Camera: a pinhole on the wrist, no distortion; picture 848 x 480 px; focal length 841.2 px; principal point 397.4 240.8 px. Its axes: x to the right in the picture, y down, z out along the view. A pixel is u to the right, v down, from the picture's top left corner.
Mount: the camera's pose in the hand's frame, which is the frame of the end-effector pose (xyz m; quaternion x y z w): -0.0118 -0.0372 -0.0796 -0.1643 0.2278 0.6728 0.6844
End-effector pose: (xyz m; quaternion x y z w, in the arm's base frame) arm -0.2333 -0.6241 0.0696 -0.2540 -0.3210 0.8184 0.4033
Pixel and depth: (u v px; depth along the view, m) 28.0 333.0 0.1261
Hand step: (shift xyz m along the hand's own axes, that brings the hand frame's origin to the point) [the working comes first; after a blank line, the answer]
In the camera's frame: -0.0554 0.0138 0.1261

-0.0136 -0.0165 0.0572
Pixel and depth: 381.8 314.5 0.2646
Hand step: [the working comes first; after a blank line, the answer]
In the camera's frame: -0.0049 0.0232 0.2646

-0.0108 0.1002 0.1478
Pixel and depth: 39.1 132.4 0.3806
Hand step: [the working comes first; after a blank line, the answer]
In the camera's frame: -0.1621 -0.0490 0.3806

0.0731 0.0259 0.3233
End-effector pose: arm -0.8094 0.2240 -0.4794 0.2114 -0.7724 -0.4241 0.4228
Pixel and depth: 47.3 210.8 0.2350
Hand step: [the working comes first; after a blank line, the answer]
In the camera's frame: -0.0978 -0.0084 0.2350

0.0188 0.0046 0.1698
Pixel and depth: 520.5 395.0 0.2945
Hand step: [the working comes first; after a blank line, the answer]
In the camera's frame: 0.0431 0.0540 0.2945

-0.0392 0.1580 0.1499
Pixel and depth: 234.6 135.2 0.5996
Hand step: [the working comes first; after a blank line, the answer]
In the camera's frame: -0.1160 -0.0753 0.5996

0.1186 0.1802 0.4811
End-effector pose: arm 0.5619 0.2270 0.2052 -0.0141 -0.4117 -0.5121 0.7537
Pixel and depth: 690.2 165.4 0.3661
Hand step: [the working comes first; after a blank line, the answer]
In the camera's frame: 0.1274 -0.0328 0.3661

0.0529 0.2638 0.1581
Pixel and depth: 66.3 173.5 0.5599
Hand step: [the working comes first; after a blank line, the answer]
In the camera's frame: -0.2204 -0.0448 0.5599

0.0856 0.0721 0.5057
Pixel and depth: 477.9 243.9 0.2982
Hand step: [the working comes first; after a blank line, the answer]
In the camera's frame: 0.0285 0.0011 0.2982

0.0139 0.1455 0.1564
